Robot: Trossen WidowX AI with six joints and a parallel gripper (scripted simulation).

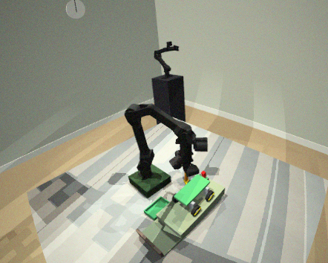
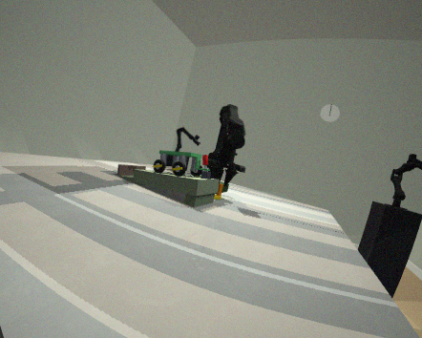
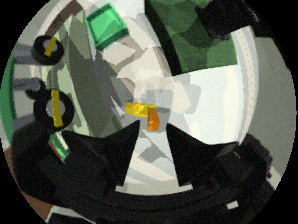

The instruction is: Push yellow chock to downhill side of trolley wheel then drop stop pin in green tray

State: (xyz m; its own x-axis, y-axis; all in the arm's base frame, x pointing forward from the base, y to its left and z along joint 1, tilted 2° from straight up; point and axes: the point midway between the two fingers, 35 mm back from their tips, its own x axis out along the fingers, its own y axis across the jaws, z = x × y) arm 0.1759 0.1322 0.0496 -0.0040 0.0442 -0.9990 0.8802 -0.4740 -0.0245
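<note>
Right now the yellow chock is 40 mm below my gripper tip, 20 mm ahead of it and 10 mm to the right of it. Also, from my gripper tip: red-headed stop pin 130 mm ahead, 70 mm above, 20 mm to the right; ramp 150 mm ahead, 130 mm to the right, 10 mm below; green-topped trolley 150 mm ahead, 130 mm to the right, 50 mm above.
</note>
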